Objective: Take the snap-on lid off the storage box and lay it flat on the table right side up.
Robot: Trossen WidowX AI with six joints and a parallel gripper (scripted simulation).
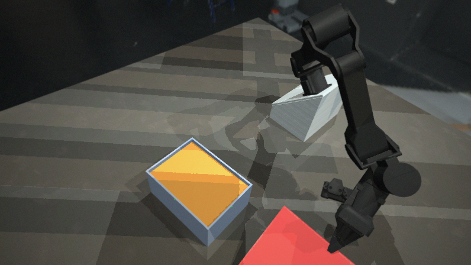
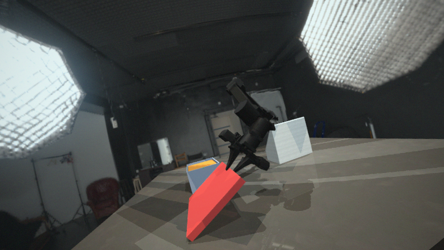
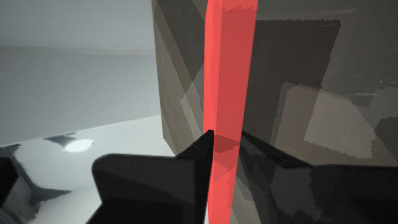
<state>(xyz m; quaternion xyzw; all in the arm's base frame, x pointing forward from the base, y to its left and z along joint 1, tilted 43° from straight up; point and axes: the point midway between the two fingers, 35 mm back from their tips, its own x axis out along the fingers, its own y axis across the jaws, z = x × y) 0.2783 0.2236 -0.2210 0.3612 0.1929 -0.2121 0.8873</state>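
My gripper tip is now 70 mm short of the red lid, 10 mm to the right of it and 40 mm above it. From my gripper tip the other things lie so: storage box 120 mm ahead, 300 mm to the right, 50 mm below.
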